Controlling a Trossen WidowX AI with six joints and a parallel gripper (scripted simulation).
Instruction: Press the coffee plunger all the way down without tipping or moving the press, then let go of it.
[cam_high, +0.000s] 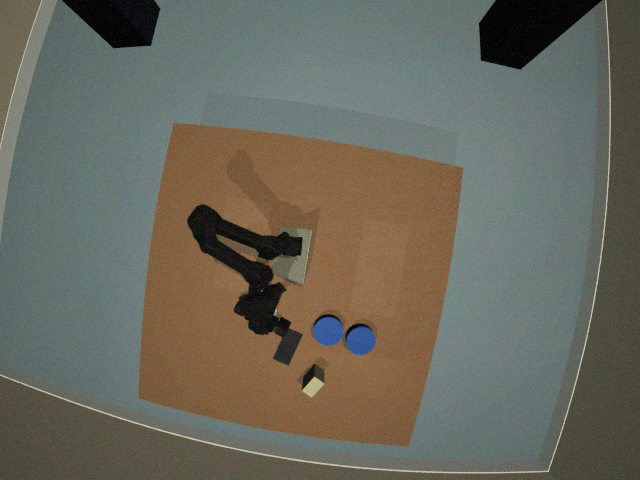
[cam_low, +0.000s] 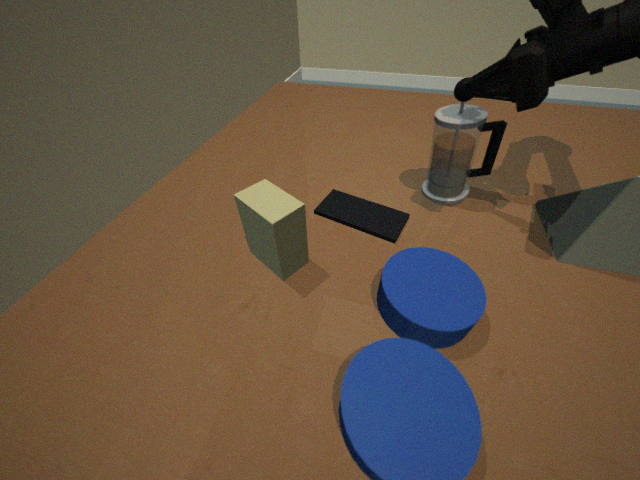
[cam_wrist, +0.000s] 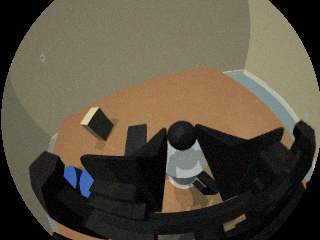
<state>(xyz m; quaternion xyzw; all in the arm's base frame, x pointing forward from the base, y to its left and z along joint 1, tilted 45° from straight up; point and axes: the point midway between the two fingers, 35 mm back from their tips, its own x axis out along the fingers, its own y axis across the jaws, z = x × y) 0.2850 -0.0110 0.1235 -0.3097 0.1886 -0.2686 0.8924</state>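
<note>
Right now my gripper tip is 30 mm past the coffee press and 90 mm above it.
</note>
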